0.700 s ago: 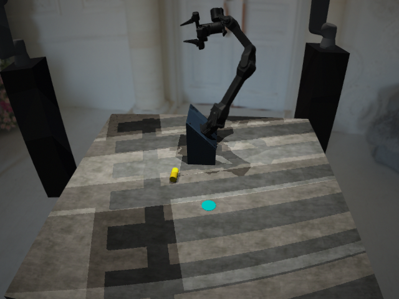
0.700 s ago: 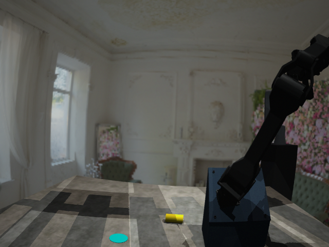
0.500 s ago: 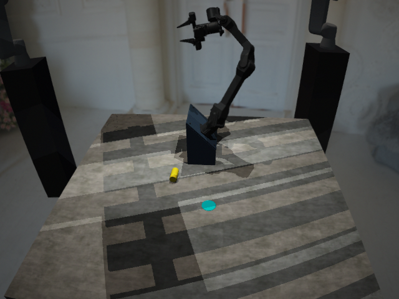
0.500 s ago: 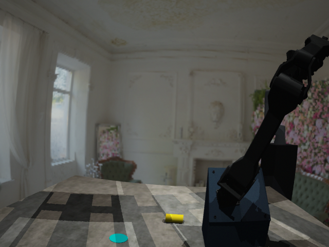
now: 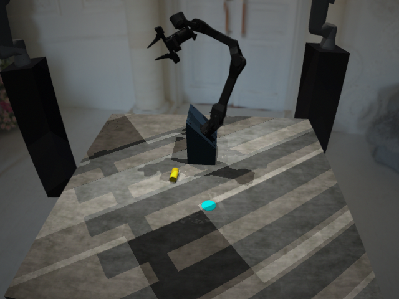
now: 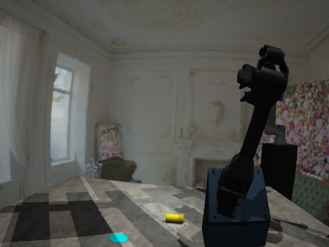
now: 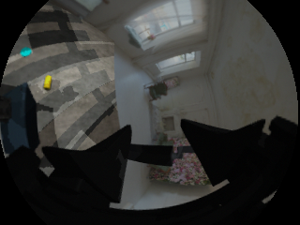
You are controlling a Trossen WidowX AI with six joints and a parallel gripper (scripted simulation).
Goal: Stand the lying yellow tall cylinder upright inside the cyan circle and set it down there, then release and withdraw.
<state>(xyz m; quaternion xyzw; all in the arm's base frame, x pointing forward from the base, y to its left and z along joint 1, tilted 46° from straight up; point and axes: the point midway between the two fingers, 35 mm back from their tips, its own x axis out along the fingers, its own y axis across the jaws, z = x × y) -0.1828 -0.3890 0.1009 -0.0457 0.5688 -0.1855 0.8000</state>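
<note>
Right now my gripper tip is 26 cm short of the yellow tall cylinder, 8 cm to the right of it and 50 cm above it. Round my gripper tip: cyan circle: 46 cm ahead, 22 cm to the left, 51 cm below.
</note>
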